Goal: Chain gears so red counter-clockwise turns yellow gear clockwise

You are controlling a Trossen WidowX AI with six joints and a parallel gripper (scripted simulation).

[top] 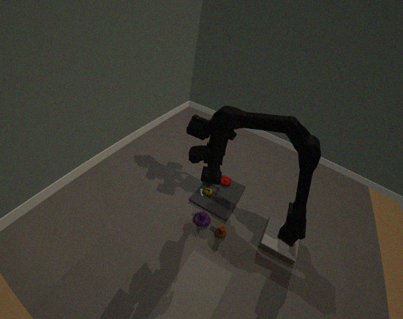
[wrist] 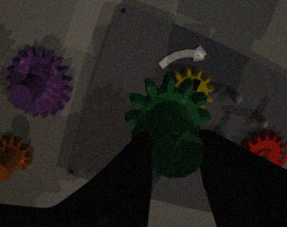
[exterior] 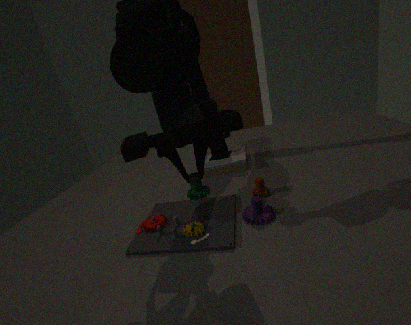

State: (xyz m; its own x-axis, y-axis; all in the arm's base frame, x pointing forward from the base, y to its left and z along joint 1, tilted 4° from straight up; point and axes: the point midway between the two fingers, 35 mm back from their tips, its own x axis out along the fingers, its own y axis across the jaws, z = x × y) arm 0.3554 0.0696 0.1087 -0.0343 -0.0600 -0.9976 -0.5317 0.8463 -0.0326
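The red gear lies 13 cm to the right of my gripper tip, 10 cm below it and 1 cm behind it. From my gripper tip the other things lie so: yellow gear 10 cm below, 3 cm to the right; grey board 11 cm below, 6 cm to the right, 3 cm behind; green gear 1 cm below.
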